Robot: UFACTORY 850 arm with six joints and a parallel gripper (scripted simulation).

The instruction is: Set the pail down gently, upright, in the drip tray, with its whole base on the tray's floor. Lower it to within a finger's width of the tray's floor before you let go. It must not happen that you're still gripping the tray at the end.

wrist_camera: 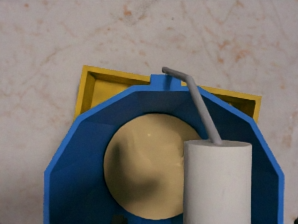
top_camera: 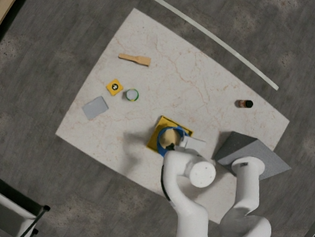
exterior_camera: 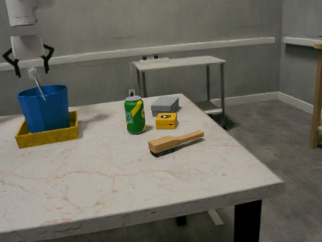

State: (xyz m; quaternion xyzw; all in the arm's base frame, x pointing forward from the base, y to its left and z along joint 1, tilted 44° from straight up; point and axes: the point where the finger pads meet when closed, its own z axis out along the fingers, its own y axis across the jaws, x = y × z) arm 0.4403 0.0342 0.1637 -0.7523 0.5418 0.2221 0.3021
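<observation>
My hand is 1 cm short of the white grip and 3 cm above it. Round my hand: blue pail (1 cm ahead, 9 cm below); then yellow drip tray (2 cm ahead, 1 cm to the left, 22 cm below); then green can (34 cm ahead, 7 cm to the right, 17 cm below).
</observation>
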